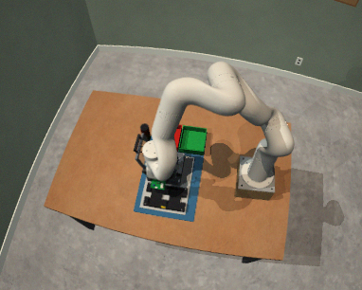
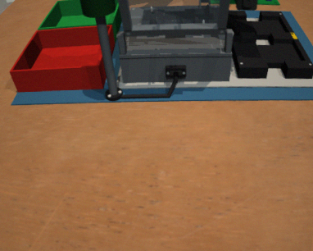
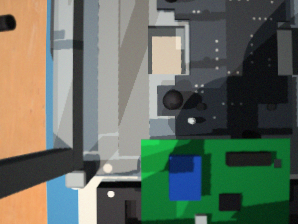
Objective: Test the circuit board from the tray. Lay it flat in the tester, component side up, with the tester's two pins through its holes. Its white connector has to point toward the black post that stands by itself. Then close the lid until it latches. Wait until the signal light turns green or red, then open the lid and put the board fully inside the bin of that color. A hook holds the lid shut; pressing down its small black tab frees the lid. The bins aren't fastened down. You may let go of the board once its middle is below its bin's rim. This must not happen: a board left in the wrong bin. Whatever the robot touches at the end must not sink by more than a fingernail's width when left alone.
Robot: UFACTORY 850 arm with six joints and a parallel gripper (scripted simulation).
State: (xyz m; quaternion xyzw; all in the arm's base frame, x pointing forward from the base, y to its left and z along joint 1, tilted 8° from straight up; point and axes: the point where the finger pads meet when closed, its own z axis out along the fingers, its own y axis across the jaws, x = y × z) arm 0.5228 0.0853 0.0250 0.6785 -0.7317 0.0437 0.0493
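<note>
My hand is 90 mm short of the lid, 120 mm to the left of it and 60 mm below it. Round my hand: green bin 150 mm behind, 300 mm to the right, 110 mm below; green circuit board right at my hand; red bin 310 mm to the right, 110 mm below.
</note>
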